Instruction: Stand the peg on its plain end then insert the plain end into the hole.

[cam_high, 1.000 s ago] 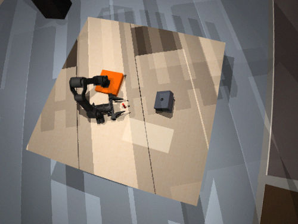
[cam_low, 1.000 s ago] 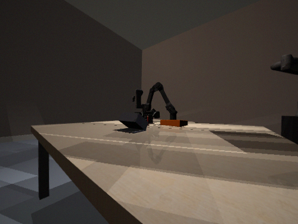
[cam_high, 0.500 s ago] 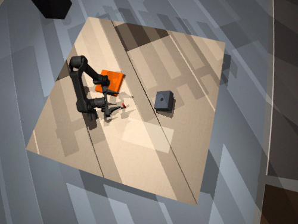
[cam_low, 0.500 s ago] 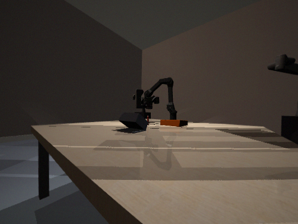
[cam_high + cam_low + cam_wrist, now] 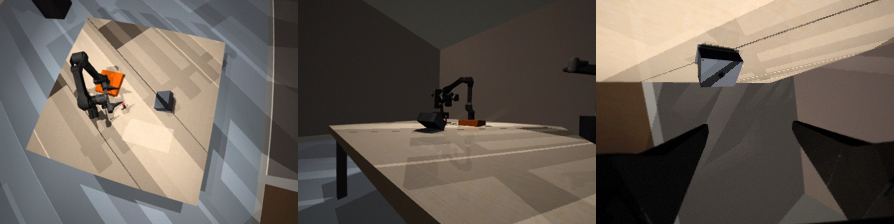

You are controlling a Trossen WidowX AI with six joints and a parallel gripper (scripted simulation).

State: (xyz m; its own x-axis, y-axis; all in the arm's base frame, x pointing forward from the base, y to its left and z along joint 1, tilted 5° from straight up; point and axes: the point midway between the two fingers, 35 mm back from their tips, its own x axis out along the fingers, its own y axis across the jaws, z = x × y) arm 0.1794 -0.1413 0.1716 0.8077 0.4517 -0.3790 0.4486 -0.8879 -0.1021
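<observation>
Right now my gripper tip is 15 cm above the red peg, 2 cm to the left of it and 1 cm past it. Also, from my gripper tip: dark sloped panel 27 cm ahead, 16 cm below, 6 cm to the left.
</observation>
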